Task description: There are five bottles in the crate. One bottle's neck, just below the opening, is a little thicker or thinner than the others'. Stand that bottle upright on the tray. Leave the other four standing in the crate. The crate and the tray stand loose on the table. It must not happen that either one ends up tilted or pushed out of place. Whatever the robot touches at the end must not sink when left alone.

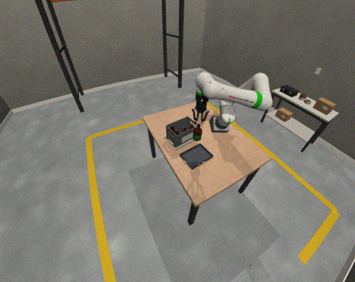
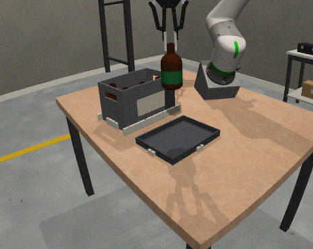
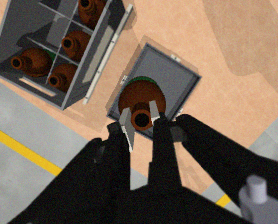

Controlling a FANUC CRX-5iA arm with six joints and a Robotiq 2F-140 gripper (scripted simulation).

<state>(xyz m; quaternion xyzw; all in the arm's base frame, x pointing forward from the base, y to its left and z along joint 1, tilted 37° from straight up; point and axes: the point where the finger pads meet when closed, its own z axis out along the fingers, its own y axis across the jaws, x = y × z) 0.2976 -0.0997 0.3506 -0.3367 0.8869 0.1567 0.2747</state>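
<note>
My gripper is now 9 cm above the bottle. From my hand the other things lie so: dark tray (2 cm ahead, 4 cm to the left, 34 cm below); dark grey crate (1 cm behind, 23 cm to the right, 27 cm below).
</note>
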